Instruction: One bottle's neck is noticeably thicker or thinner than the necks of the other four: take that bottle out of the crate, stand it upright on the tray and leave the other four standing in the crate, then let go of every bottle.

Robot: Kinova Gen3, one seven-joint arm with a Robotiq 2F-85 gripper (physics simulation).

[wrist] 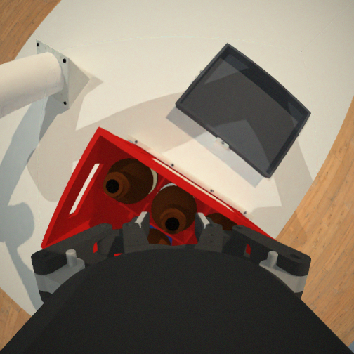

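The red crate (71,192) stands at the lower left of the wrist view. A brown bottle (131,181) stands in its far left part. A second brown bottle (173,206) stands in the middle, its mouth facing up between my fingertips. A third bottle (220,220) shows in part behind my right finger, and a fourth bottle (158,237), with a bit of blue beside it, shows in part below the fingertips. Any further bottle is hidden by my gripper. My gripper (171,221) is open above the second bottle, holding nothing. The dark grey tray (202,77) lies at the upper right and bears no bottle.
A white cylindrical arm part with a square bolted plate (65,82) is at the upper left. A pale strip with screws runs along the crate's tray-side wall. A small light block (222,143) sits at the tray's near edge. Wooden floor (320,200) shows beyond the white table's curved edge.
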